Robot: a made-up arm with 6 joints.
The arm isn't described. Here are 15 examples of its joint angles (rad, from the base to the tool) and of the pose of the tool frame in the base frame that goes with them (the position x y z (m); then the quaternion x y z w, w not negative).
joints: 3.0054 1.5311 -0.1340 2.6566 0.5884 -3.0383
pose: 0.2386 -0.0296 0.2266 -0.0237 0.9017 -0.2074 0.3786
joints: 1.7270 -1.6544 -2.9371 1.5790 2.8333 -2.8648
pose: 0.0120 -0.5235 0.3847 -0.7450 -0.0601 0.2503 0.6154
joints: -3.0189 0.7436 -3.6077 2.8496 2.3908 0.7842
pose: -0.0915 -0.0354 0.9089 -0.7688 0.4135 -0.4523 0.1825
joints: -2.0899 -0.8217 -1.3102 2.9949 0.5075 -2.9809
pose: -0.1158 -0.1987 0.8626 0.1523 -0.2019 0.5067 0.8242
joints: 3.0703 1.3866 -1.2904 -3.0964 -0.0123 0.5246
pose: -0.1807 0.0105 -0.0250 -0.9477 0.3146 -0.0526 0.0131
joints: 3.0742 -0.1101 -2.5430 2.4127 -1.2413 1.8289
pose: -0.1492 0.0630 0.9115 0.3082 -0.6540 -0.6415 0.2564
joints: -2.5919 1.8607 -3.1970 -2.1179 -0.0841 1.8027
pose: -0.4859 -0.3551 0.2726 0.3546 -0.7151 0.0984 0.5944
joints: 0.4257 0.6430 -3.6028 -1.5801 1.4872 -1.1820
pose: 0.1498 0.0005 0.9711 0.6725 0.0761 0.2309 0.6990
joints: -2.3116 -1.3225 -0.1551 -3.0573 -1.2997 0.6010
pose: -0.1027 -0.1220 0.4649 0.9895 0.1061 -0.0398 0.0895
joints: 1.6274 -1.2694 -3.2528 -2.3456 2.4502 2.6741
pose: 0.0891 -0.5352 0.4276 0.2625 0.8502 0.4432 0.1083
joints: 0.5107 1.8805 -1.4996 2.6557 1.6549 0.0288
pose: 0.1149 0.1019 -0.1205 -0.3089 0.7276 0.3512 0.5019
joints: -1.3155 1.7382 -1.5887 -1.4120 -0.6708 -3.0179
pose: 0.1331 -0.1902 -0.0543 0.0371 0.9451 0.1040 0.3075
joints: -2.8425 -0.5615 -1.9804 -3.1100 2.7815 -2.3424
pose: 0.0141 0.0067 0.9427 0.2043 0.8632 0.2393 0.3947
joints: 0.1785 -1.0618 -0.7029 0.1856 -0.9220 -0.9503
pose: 0.1791 0.0166 0.7654 0.2349 0.0487 0.9130 0.3300
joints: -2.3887 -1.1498 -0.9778 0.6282 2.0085 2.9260
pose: -0.0847 -0.1453 0.7374 0.7716 0.5724 0.0175 0.2768
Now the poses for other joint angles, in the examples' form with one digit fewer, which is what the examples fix.
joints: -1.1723 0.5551 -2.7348 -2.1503 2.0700 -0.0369
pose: 0.079 -0.367 0.874 0.152 -0.646 -0.404 0.630
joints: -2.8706 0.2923 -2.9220 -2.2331 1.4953 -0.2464
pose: -0.197 -0.004 1.008 -0.315 -0.466 -0.789 0.245
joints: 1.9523 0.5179 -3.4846 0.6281 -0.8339 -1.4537
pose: 0.030 0.057 0.949 -0.189 0.285 -0.805 0.484
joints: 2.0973 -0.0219 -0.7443 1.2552 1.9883 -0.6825
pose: -0.239 0.257 0.359 -0.230 -0.632 0.727 0.136
